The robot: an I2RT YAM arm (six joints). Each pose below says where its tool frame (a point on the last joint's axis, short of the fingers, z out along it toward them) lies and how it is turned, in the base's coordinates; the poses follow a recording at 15 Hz.
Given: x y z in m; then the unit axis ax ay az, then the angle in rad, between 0 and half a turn.
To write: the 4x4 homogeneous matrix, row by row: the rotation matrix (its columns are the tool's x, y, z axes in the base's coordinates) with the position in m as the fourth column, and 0 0 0 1 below. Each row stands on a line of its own. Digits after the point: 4 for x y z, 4 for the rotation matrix.
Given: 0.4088 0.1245 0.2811 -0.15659 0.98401 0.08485 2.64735
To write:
-0.8342 -0.3300 0.4418 0.4088
-0.2495 0.9404 0.2313 0.1245
-0.4918 0.0827 -0.8668 0.2811
0 0 0 1

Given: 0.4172 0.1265 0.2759 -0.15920 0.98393 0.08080 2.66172
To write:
-0.8392 -0.3329 0.4300 0.4172
-0.2583 0.9399 0.2235 0.1265
-0.4785 0.0765 -0.8747 0.2759
0 0 0 1

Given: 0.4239 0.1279 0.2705 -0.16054 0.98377 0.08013 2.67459
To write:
-0.8441 -0.3350 0.4186 0.4239
-0.2629 0.9391 0.2215 0.1279
-0.4673 0.0769 -0.8808 0.2705
0 0 0 1

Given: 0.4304 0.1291 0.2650 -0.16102 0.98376 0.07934 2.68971
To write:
-0.8504 -0.3356 0.4053 0.4304
-0.2663 0.9388 0.2186 0.1291
-0.4538 0.0780 -0.8877 0.2650
0 0 0 1

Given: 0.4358 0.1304 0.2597 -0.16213 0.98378 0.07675 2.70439
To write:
-0.8558 -0.3365 0.3928 0.4358
-0.2715 0.9387 0.2126 0.1304
-0.4403 0.0753 -0.8947 0.2597
0 0 0 1

